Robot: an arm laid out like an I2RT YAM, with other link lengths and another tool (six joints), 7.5 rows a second.
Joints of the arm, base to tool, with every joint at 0 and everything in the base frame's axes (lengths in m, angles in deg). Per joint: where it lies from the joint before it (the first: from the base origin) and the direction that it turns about. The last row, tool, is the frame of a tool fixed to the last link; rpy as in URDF.
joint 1: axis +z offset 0 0 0.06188
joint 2: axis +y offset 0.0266 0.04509 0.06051
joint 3: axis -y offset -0.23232 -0.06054 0
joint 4: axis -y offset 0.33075 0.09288 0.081
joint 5: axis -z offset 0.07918 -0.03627 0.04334
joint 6: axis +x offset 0.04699 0 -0.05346
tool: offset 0.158 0 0.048 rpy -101 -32.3 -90
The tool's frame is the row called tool.
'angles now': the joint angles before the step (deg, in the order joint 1, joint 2, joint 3, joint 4, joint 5, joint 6). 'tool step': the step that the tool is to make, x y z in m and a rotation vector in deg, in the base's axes. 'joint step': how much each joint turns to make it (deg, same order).
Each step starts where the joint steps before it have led.
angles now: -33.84 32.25 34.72 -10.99 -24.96 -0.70
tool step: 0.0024 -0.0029 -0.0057 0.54 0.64 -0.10
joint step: -0.17 0.89 0.01 0.09 -0.08 0.09
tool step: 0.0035 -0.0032 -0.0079 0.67 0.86 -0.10
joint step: -0.08 1.22 -0.01 0.18 0.01 0.08
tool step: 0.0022 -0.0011 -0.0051 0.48 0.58 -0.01
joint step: 0.09 0.70 -0.01 0.00 0.08 0.10
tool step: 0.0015 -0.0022 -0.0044 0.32 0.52 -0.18
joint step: -0.09 0.63 0.01 0.00 0.09 -0.01
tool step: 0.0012 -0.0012 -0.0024 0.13 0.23 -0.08
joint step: -0.01 0.44 -0.01 0.18 0.07 -0.01
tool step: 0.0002 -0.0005 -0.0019 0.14 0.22 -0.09
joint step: 0.00 0.08 -0.08 -0.09 0.09 0.01
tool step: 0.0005 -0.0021 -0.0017 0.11 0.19 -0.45
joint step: 0.01 0.27 0.00 0.09 0.45 0.09
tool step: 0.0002 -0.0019 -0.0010 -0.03 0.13 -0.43
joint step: -0.01 0.17 0.00 0.08 0.44 0.00
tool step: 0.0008 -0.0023 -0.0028 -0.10 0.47 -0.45
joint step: 0.01 0.44 0.09 -0.09 0.52 -0.26
